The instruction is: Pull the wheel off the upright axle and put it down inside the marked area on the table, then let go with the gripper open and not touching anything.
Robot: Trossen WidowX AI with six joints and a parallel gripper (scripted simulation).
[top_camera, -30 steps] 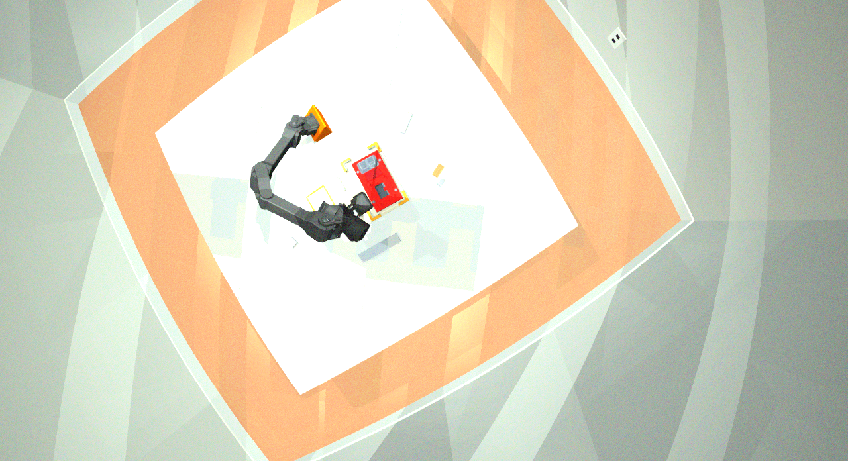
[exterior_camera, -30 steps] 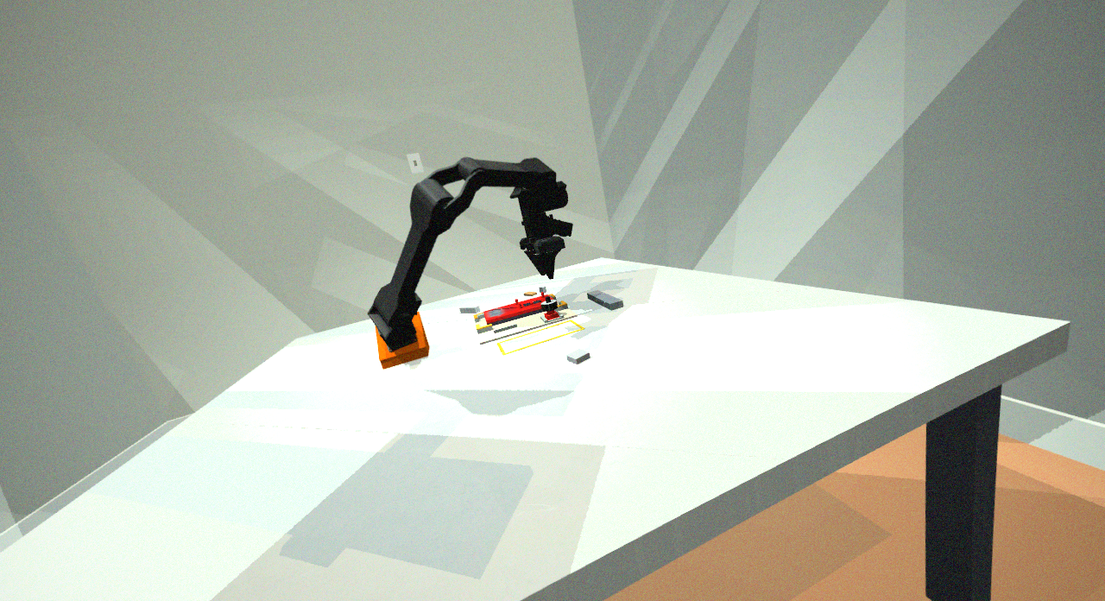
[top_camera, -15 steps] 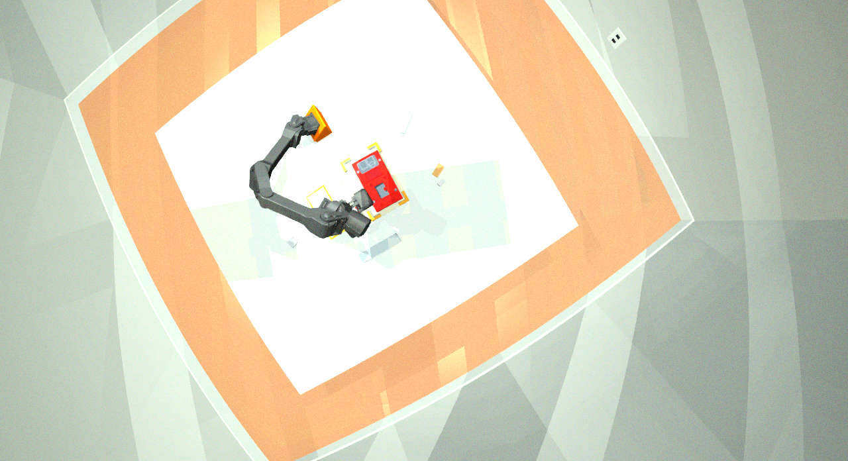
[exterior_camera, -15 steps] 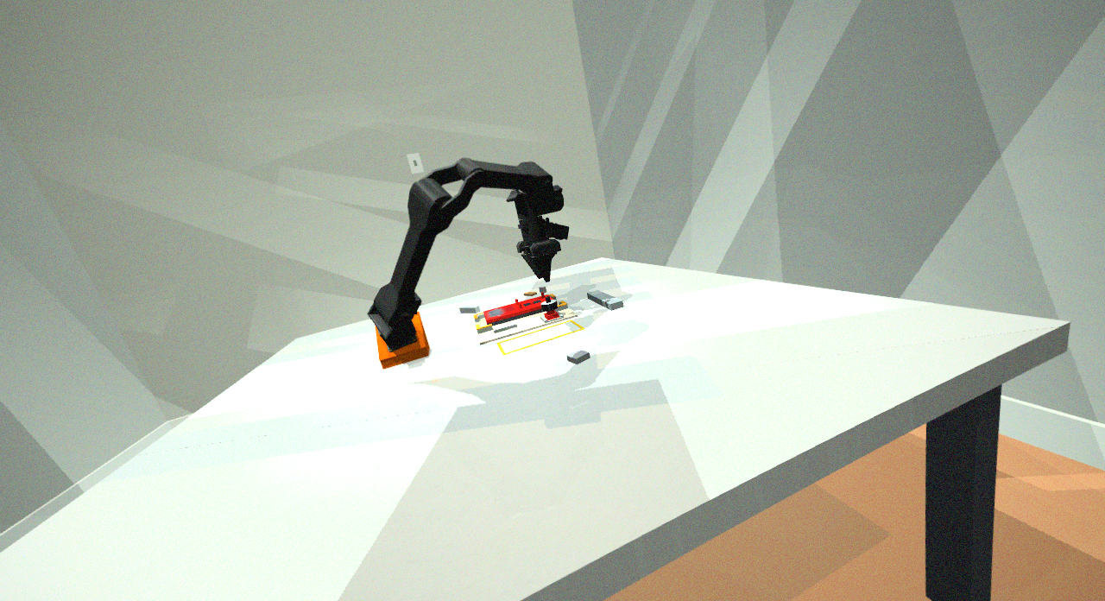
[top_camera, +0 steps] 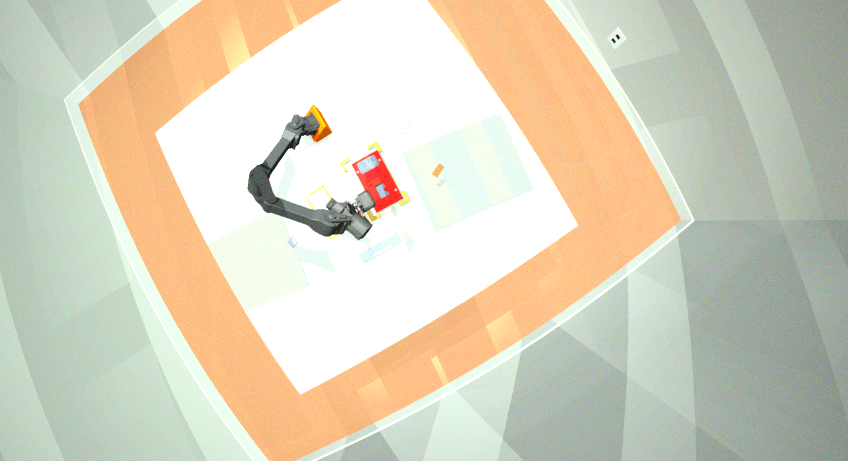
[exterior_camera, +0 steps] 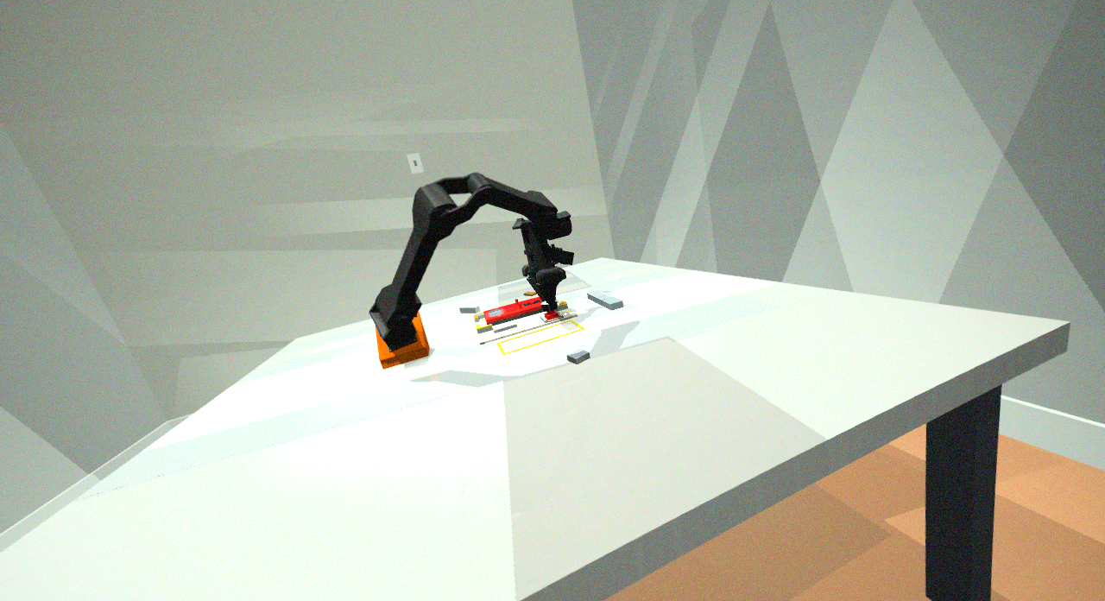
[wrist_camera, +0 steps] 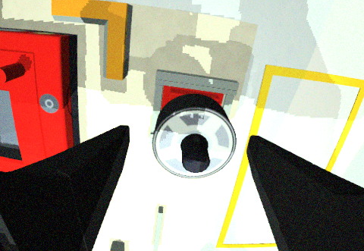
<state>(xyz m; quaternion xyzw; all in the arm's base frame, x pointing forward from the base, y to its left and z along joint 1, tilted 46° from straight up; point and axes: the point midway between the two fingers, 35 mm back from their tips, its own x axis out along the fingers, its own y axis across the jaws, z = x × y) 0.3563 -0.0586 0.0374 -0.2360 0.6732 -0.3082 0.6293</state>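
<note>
My gripper tip is right at the wheel. Also, from my gripper tip: small grey block: 60 mm behind, 260 mm to the right, 40 mm below.
</note>
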